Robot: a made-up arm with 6 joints. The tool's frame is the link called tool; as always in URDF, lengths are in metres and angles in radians. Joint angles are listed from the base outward.
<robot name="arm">
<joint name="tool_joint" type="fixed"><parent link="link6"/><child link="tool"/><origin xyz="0 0 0" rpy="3.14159 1.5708 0"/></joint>
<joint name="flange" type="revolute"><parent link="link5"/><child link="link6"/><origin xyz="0 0 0.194" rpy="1.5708 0 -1.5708"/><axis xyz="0 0 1"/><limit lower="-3.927" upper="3.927"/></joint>
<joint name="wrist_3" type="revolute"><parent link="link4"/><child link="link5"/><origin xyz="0 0 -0.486" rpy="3.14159 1.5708 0"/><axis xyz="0 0 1"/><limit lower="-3.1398" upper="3.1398"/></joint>
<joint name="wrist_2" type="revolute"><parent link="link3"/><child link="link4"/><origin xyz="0 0 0" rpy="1.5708 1.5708 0"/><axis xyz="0 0 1"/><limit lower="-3.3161" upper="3.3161"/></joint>
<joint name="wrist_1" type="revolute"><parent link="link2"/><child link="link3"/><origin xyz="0 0.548 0" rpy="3.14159 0 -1.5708"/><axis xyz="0 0 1"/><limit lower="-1.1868" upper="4.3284"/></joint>
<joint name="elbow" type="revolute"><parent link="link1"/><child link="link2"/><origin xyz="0 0 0" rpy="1.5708 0 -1.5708"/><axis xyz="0 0 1"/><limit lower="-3.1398" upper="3.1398"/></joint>
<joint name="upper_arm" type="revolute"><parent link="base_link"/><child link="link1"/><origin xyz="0 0 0.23" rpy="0 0 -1.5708"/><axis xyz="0 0 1"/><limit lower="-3.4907" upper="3.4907"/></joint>
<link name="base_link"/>
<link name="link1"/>
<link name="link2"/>
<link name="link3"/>
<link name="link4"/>
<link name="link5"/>
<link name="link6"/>
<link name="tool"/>
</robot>
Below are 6 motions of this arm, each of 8 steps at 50 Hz.
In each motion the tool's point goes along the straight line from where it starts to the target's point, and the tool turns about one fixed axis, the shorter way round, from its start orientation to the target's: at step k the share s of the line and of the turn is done. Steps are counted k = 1, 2, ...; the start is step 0. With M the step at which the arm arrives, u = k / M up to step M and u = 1 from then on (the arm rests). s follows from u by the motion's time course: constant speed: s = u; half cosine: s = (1 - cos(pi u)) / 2; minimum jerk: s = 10 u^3 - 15 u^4 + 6 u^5.
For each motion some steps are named. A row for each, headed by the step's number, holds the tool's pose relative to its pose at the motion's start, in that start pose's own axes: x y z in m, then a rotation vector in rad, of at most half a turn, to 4 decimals.
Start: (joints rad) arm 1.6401 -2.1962 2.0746 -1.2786 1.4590 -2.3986
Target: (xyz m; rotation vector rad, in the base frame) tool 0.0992 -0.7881 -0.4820 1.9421 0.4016 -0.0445
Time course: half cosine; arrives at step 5
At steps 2, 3, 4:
2: 0.0006 -0.0139 -0.0050 0.0113 -0.0055 0.0051
3: 0.0011 -0.0263 -0.0094 0.0215 -0.0105 0.0096
4: 0.0015 -0.0364 -0.0130 0.0297 -0.0145 0.0133

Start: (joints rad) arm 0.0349 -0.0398 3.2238 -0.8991 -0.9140 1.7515
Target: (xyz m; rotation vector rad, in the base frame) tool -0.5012 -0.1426 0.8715 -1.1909 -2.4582 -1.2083
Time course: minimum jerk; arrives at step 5
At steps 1, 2, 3, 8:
1: -0.0007 0.0007 0.0000 -0.0006 0.0014 0.0016
2: -0.0041 0.0038 -0.0003 -0.0034 0.0074 0.0089
3: -0.0088 0.0081 -0.0005 -0.0073 0.0160 0.0192
8: -0.0129 0.0118 -0.0008 -0.0106 0.0234 0.0282

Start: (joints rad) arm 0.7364 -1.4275 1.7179 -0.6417 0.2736 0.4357
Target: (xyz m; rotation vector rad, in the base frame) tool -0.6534 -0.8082 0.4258 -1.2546 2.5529 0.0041
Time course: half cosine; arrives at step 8
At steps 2, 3, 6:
2: -0.0003 -0.0008 -0.0003 -0.0147 -0.0072 -0.0028
3: -0.0006 -0.0016 -0.0006 -0.0309 -0.0152 -0.0059
6: -0.0016 -0.0046 -0.0015 -0.0855 -0.0421 -0.0162

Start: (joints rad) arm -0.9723 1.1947 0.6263 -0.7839 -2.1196 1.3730
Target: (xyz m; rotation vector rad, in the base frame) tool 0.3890 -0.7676 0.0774 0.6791 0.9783 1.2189
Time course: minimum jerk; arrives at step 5
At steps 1, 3, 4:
1: 0.0003 0.0006 0.0020 -0.0014 0.0015 -0.0004
3: 0.0031 0.0075 0.0231 -0.0164 0.0175 -0.0051
4: 0.0043 0.0103 0.0319 -0.0226 0.0242 -0.0070

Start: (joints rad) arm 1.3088 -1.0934 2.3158 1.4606 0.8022 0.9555
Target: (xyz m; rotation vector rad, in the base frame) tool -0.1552 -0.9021 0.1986 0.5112 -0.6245 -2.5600
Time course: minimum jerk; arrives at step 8
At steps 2, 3, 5, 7, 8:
2: -0.0050 0.0053 -0.0005 0.0036 0.0019 0.0072
3: -0.0132 0.0140 -0.0015 0.0096 0.0050 0.0192
5: -0.0349 0.0368 -0.0038 0.0253 0.0133 0.0506
7: -0.0474 0.0500 -0.0052 0.0344 0.0181 0.0686
8: -0.0481 0.0508 -0.0053 0.0349 0.0183 0.0697

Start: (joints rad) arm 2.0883 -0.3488 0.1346 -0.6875 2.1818 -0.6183
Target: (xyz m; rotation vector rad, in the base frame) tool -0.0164 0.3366 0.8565 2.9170 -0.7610 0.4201
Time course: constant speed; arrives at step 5
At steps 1, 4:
1: -0.0001 -0.0004 0.0011 -0.0048 -0.0012 0.0054
4: -0.0005 -0.0018 0.0043 -0.0192 -0.0050 0.0215

